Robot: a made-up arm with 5 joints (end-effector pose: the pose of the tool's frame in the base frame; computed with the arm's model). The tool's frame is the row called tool.
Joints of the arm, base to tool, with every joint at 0 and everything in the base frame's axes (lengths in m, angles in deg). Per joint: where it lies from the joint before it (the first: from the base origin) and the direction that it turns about. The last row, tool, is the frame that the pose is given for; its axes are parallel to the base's.
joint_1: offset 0 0 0.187 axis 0 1 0
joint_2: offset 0.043 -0.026 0.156 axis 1 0 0
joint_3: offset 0.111 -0.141 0.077 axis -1 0 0
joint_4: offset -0.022 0.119 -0.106 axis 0 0 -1
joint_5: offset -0.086 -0.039 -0.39 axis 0 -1 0
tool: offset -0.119 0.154 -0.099
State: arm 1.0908 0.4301 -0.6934 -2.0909 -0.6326
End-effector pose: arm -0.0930 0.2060 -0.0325 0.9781 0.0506 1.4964
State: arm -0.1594 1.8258 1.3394 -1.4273 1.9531
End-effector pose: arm 0.0912 0.3650 -0.2204 1.6837 -1.9770 0.7018
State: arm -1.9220 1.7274 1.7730 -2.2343 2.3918
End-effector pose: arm 0.4736 -0.0010 0.3596 -0.5500 1.0380 -2.4168
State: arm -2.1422 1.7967 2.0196 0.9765 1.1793
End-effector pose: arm 0.4564 -0.0007 0.7241 -0.3741 2.5250 1.3320
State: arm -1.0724 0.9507 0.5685 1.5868 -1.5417
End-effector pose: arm 0.2535 0.2546 0.3337 1.6212 0.6660 -0.1228
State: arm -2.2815 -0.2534 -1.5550 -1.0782 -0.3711
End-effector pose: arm -0.0166 0.3738 0.0679 -0.7812 -2.1289 1.7427
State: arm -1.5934 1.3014 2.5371 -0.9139 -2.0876
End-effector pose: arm 0.1670 -0.4295 0.1625 -0.4734 0.9707 -1.3578
